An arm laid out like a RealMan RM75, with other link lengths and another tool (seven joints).
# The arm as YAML. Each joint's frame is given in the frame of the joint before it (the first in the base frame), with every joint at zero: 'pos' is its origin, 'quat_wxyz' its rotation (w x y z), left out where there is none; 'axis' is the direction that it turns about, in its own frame. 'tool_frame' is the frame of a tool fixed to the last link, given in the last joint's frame.
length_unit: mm
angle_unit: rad
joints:
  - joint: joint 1
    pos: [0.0, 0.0, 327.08]
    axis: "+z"
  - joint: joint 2
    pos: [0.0, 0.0, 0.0]
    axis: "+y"
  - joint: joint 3
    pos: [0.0, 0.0, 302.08]
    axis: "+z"
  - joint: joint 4
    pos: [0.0, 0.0, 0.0]
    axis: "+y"
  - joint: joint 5
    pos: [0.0, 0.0, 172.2]
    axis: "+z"
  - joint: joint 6
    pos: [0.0, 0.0, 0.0]
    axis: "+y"
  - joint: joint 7
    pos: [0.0, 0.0, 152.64]
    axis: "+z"
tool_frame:
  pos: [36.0, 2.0, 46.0]
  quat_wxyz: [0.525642, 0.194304, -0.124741, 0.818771]
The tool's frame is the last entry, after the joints.
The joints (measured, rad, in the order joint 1, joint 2, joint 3, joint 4, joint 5, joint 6, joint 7), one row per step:
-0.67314, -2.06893, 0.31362, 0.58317, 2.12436, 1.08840, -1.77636
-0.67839, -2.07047, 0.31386, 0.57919, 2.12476, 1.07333, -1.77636
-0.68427, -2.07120, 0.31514, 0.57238, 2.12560, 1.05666, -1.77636
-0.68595, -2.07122, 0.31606, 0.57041, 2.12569, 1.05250, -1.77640
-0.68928, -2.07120, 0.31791, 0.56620, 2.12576, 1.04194, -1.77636
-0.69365, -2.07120, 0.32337, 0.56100, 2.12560, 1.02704, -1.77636
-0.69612, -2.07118, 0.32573, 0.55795, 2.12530, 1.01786, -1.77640
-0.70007, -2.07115, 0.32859, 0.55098, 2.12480, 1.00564, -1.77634
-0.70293, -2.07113, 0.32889, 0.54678, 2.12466, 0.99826, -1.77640
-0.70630, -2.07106, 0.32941, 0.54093, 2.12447, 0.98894, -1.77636
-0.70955, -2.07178, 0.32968, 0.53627, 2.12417, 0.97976, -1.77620
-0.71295, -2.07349, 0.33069, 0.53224, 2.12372, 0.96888, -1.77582
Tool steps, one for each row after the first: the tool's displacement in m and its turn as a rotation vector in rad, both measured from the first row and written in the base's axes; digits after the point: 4 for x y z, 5 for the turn. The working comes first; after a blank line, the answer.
Tool pose at each row, in the base's axes (x y z in m, rotation vector in rad; the steps are taken from these numbers as rounded here):
-0.2829, 0.4663, 0.0957, -1.84170, 0.69234, 0.76127
-0.2827, 0.4685, 0.0950, -1.83947, 0.68724, 0.76954
-0.2826, 0.4707, 0.0939, -1.83888, 0.68260, 0.77840
-0.2825, 0.4713, 0.0935, -1.83888, 0.68212, 0.78042
-0.2825, 0.4727, 0.0930, -1.83822, 0.67984, 0.78663
-0.2825, 0.4745, 0.0920, -1.83729, 0.67950, 0.79612
-0.2826, 0.4757, 0.0916, -1.83634, 0.67784, 0.80202
-0.2826, 0.4771, 0.0904, -1.83740, 0.67516, 0.80776
-0.2825, 0.4781, 0.0899, -1.83762, 0.67240, 0.81088
-0.2825, 0.4792, 0.0891, -1.83846, 0.66886, 0.81478
-0.2824, 0.4803, 0.0882, -1.83874, 0.66527, 0.81857
-0.2822, 0.4814, 0.0871, -1.83852, 0.66180, 0.82357

0.0002, 0.0022, -0.0007, 0.00449, 0.00356, 0.00590
0.0003, 0.0044, -0.0018, 0.00738, 0.00761, 0.01253
0.0004, 0.0050, -0.0022, 0.00767, 0.00880, 0.01378
0.0004, 0.0064, -0.0027, 0.00948, 0.01212, 0.01779
0.0004, 0.0082, -0.0037, 0.01080, 0.01867, 0.02220
0.0003, 0.0094, -0.0041, 0.01255, 0.02209, 0.02559
0.0003, 0.0108, -0.0053, 0.01299, 0.02475, 0.03032
0.0004, 0.0118, -0.0058, 0.01408, 0.02562, 0.03347
0.0004, 0.0129, -0.0066, 0.01500, 0.02661, 0.03770
0.0005, 0.0140, -0.0075, 0.01640, 0.02756, 0.04167
0.0007, 0.0151, -0.0086, 0.01822, 0.02946, 0.04595

